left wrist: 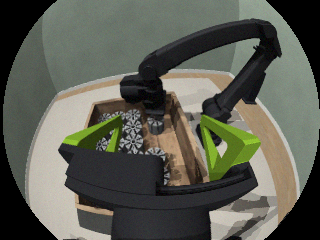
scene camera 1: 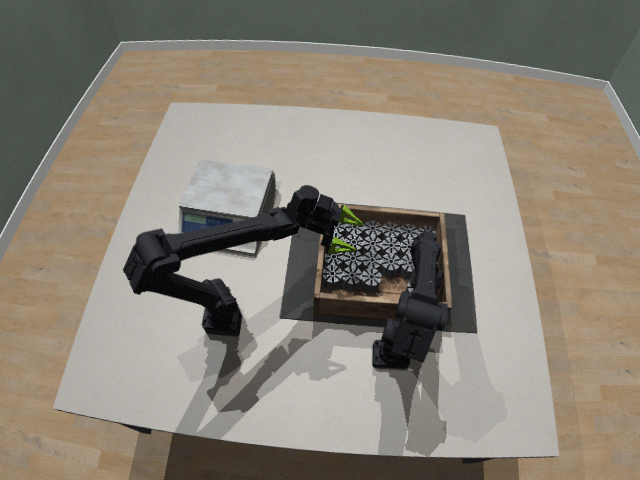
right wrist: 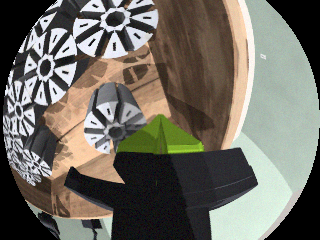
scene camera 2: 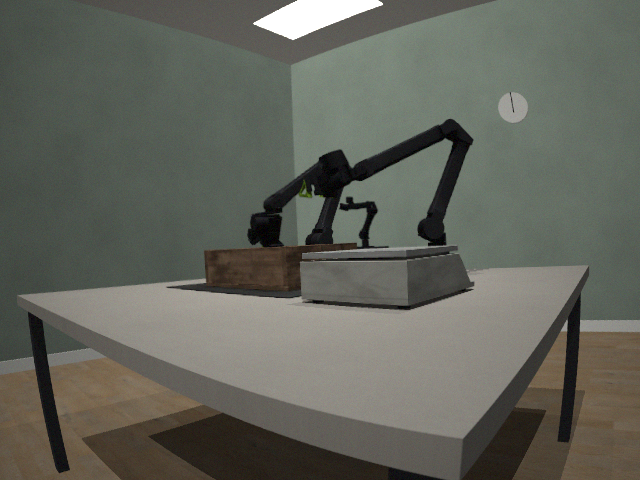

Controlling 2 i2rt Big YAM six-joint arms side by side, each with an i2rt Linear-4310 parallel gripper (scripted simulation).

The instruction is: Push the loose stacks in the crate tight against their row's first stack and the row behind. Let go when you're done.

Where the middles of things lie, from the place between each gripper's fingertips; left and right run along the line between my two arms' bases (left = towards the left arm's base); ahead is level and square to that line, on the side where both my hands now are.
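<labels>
My right gripper is 4 cm above the wooden crate (scene camera 1: 339,302), 18 cm to the right of it and 9 cm short of it. Counted from my left hand (scene camera 1: 359,237), I see the crate 28 cm below, 8 cm ahead and 10 cm to the right. So, going by its middle, the wooden crate is nearer to my right gripper than to my left hand.
</labels>
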